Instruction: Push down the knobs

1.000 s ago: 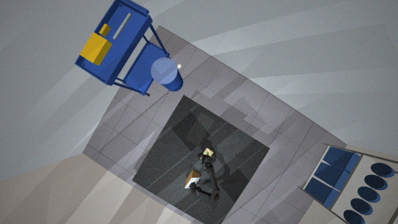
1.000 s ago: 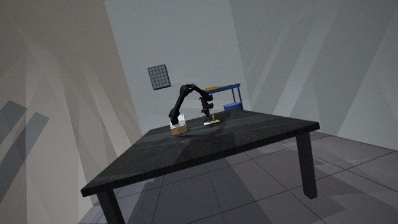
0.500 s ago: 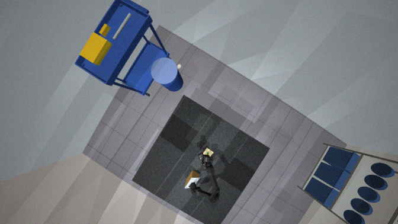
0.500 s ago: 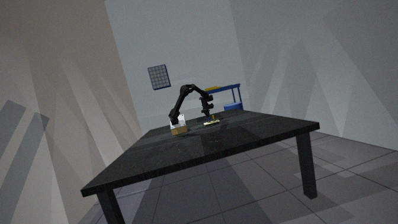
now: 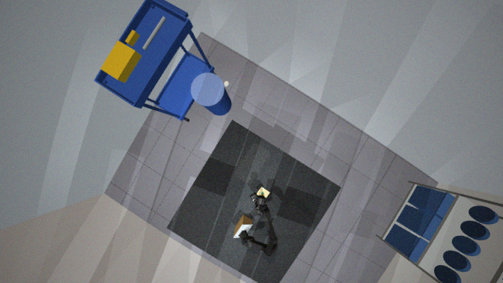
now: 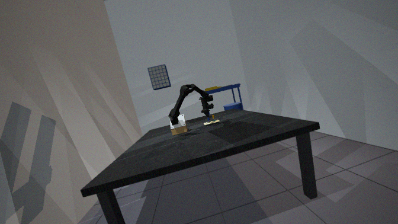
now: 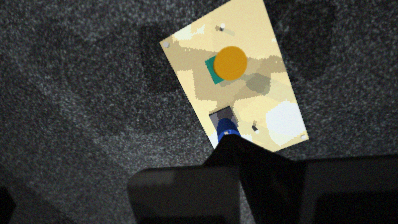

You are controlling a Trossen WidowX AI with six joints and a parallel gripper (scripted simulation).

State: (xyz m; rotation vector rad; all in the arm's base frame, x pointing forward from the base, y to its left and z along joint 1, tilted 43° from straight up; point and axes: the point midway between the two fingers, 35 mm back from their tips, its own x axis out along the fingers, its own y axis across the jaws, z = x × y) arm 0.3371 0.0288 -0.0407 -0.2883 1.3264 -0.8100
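My gripper tip is now 1 cm above the blue knob. The rest, counted from my gripper tip: orange knob 5 cm ahead, 2 cm to the right.
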